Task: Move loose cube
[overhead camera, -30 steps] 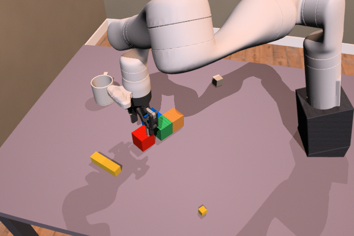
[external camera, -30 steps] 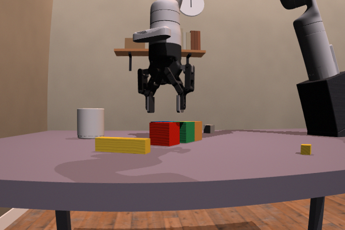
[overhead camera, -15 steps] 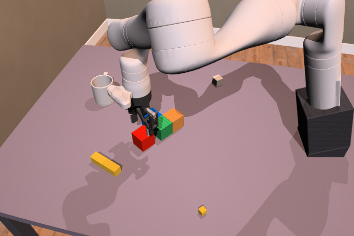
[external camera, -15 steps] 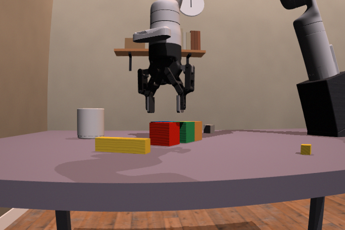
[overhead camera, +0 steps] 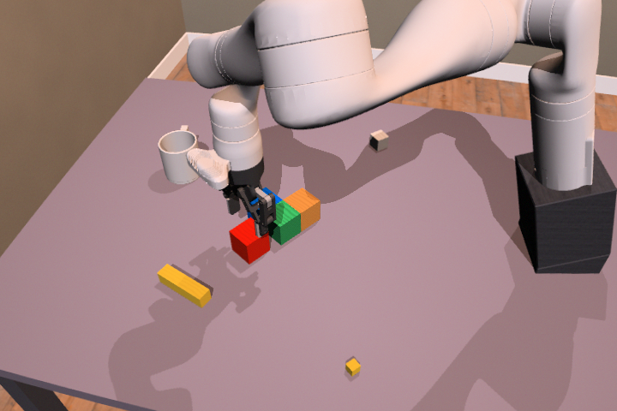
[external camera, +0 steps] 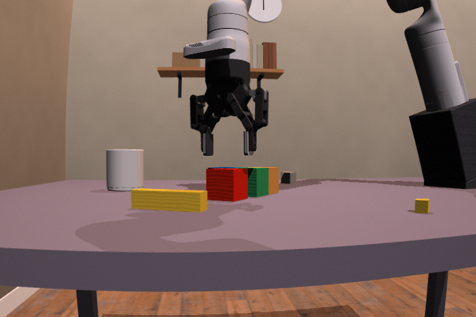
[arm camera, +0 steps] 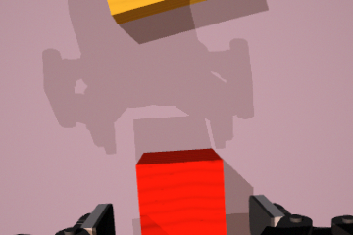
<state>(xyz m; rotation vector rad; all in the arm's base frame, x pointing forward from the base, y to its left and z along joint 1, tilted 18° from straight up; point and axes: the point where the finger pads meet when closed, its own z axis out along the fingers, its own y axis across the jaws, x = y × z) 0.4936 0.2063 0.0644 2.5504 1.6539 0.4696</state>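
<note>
The red cube lies 60 mm below my hand. Round my hand: orange cube (110 mm to the right, 60 mm below, 50 mm behind); blue cube (80 mm to the right, 60 mm below, 10 mm ahead); green cube (60 mm to the right, 60 mm below, 30 mm behind).
</note>
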